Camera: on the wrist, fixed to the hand. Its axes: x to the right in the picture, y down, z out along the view.
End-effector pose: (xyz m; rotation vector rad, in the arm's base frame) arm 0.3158 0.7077 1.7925 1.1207 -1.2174 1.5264
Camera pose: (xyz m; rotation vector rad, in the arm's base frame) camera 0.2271 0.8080 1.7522 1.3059 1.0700 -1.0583
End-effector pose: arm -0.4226 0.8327 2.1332 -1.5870 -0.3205 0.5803
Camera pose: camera -0.3795 0.7221 2.0594 0.5436 -1.9714 -1.5915
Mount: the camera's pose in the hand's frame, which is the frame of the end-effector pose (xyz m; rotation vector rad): -0.0102 0.0788 -0.1150 -0.1591 0.2422 3.1048
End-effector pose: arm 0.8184 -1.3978 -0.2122 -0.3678 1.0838 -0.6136
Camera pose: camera 0.7336 -1.3283 -0.2989 1.3151 0.6898 2.1887
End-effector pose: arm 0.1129 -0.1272 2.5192 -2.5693 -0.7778 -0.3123
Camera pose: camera 0.1395 -0.2447 2.5901 -0.8710 2.8057 0.3840
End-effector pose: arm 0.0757 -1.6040 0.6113 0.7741 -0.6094 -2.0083
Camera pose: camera 0.2061 -1.6487 0.5880 -0.4220 -0.5016 0.9234
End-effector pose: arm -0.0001 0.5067 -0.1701 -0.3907 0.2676 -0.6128
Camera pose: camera -0.0093 0.5403 -0.3055 0.2767 0.7432 2.4303
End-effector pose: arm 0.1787 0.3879 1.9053 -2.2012 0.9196 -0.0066
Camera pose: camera 0.0919 0.2845 1.9416 -0.9903 -2.6766 -0.9631
